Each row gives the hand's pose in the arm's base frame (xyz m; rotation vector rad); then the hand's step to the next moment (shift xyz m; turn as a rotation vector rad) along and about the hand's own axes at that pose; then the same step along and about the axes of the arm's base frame.
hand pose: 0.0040 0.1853 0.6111 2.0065 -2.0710 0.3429
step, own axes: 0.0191 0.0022 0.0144 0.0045 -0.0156 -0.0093
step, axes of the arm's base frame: -0.0029 -0.0227 -0.0073 0.0155 -0.0017 0.0103
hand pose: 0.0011 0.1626 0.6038 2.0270 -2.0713 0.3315
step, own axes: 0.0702 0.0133 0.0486 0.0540 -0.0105 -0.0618
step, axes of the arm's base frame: -0.0149 -0.0816 -0.0242 0.0095 -0.0321 0.0757
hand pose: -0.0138 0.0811 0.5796 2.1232 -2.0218 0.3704
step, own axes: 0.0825 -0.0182 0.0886 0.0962 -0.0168 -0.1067
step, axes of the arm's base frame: 0.0261 -0.1044 -0.0584 0.0152 -0.0583 0.1315
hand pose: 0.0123 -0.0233 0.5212 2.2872 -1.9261 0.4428
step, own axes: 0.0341 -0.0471 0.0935 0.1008 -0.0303 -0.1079
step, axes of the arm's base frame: 0.0647 -0.0493 -0.0742 0.0289 -0.0598 0.1353
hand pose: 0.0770 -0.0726 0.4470 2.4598 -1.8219 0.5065
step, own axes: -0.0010 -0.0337 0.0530 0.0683 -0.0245 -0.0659
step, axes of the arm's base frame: 0.0438 -0.0004 -0.0450 0.0250 -0.0409 0.0855
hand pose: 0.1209 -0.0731 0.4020 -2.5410 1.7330 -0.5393
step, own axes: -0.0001 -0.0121 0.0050 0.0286 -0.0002 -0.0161
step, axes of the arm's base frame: 0.0123 0.0039 -0.0022 0.0048 -0.0230 0.0229
